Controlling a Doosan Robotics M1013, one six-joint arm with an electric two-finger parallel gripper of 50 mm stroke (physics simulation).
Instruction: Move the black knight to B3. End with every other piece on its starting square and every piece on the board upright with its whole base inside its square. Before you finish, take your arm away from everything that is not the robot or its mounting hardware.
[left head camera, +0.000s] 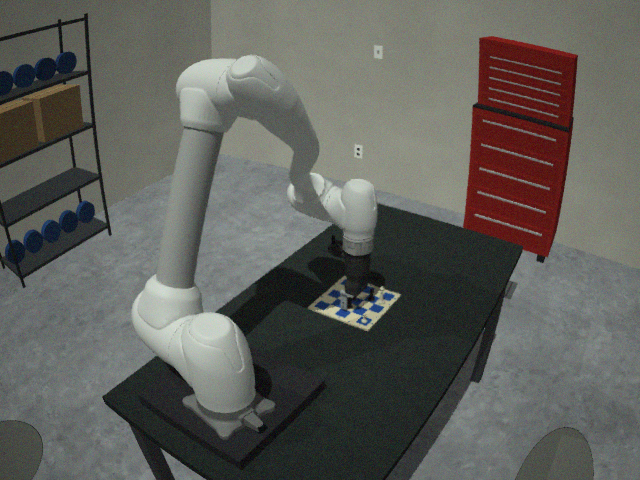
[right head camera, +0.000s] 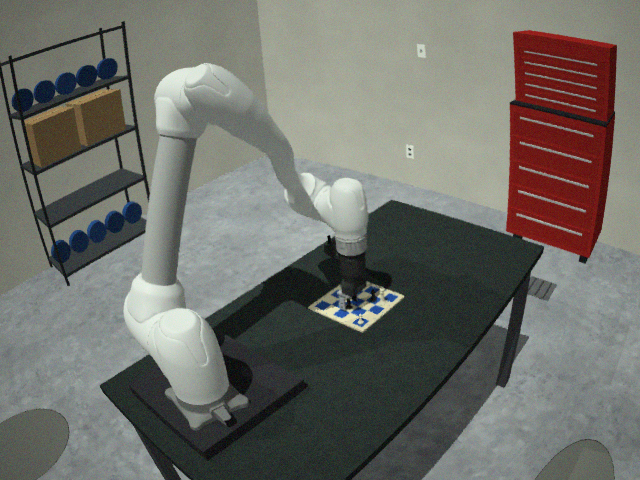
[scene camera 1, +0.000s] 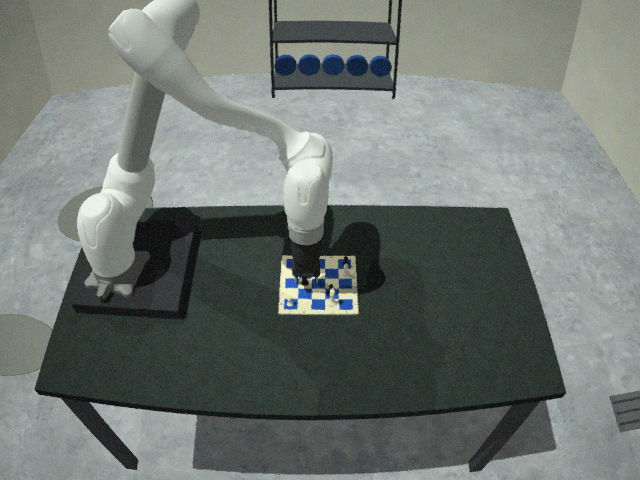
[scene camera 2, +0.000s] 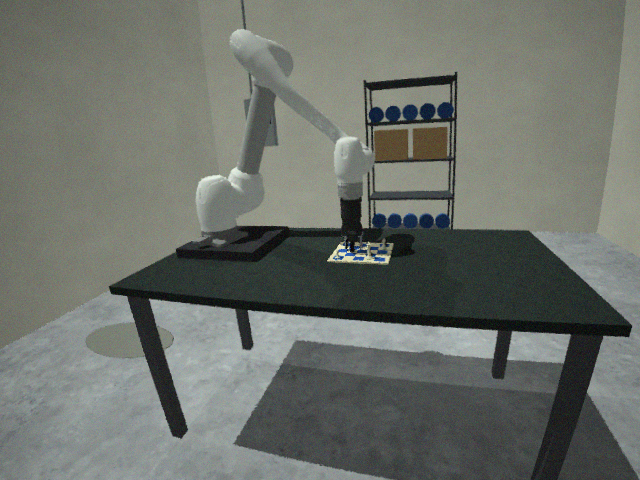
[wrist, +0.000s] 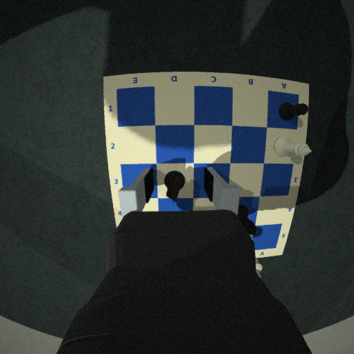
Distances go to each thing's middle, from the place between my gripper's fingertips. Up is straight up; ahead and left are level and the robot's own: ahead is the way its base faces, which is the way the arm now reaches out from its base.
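I see the chessboard (scene camera 1: 312, 299) ahead of my hand by 4 cm, and 1 cm below it.
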